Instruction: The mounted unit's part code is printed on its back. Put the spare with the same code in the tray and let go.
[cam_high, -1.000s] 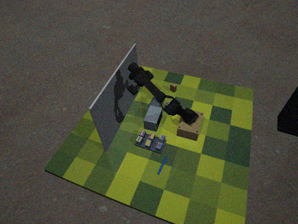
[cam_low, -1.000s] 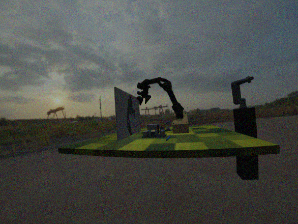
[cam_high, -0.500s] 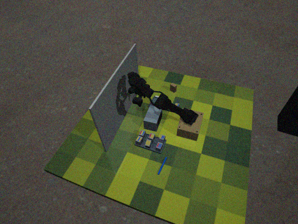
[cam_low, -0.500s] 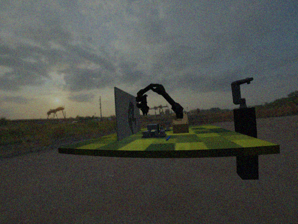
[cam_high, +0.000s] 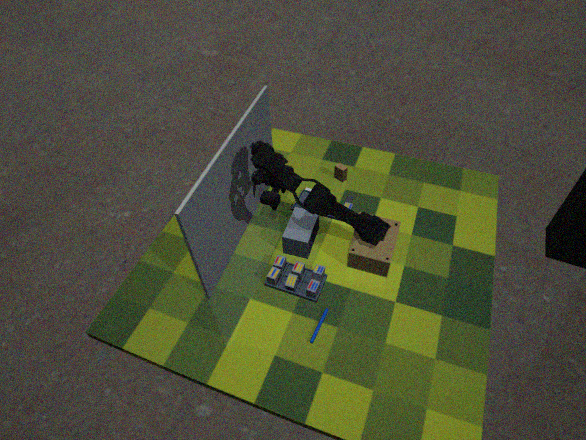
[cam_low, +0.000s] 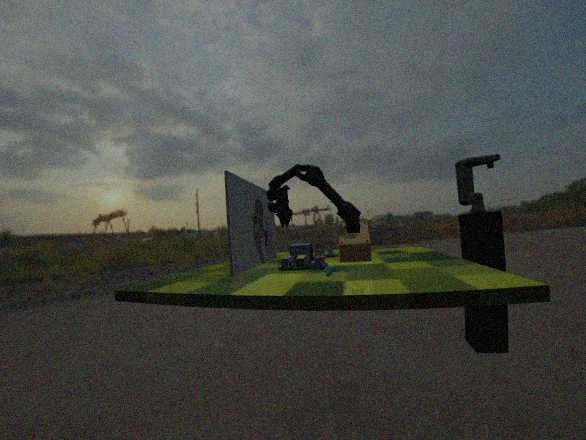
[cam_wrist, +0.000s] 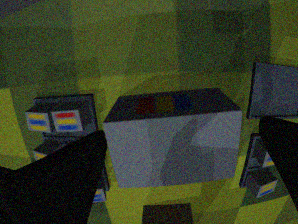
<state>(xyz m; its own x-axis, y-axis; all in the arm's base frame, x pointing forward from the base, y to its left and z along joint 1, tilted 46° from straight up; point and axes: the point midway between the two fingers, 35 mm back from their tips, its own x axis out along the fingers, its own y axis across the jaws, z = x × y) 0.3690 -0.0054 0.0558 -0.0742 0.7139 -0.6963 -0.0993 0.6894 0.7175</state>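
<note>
Right now the grey spare block is 160 mm below my gripper tip, 150 mm to the left of it and 60 mm behind it. Round my gripper tip: mounted unit: 150 mm below, 80 mm behind; tall grey panel: 160 mm ahead, 30 mm above, 20 mm to the left; grey tray: 210 mm to the right, 200 mm below, 30 mm behind.
</note>
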